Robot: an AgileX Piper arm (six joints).
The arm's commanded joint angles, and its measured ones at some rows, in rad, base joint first. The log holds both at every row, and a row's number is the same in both.
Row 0, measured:
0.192 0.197 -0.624 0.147 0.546 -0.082
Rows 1 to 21, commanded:
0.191 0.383 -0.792 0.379 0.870 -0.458
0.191 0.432 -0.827 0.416 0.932 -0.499
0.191 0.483 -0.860 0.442 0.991 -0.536
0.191 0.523 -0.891 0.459 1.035 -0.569
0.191 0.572 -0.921 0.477 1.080 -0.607
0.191 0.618 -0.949 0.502 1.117 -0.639
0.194 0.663 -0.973 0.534 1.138 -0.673
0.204 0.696 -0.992 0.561 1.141 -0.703
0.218 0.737 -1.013 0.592 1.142 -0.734
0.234 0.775 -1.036 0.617 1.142 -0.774
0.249 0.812 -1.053 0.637 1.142 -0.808
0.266 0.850 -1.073 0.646 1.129 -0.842
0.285 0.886 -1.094 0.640 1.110 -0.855
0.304 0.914 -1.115 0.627 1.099 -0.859
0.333 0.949 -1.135 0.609 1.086 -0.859
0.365 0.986 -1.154 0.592 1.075 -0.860
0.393 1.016 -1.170 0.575 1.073 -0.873
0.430 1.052 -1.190 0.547 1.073 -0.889
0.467 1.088 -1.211 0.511 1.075 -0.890
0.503 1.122 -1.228 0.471 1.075 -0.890
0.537 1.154 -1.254 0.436 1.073 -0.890
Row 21, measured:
0.431 1.051 -1.188 0.541 1.083 -0.866
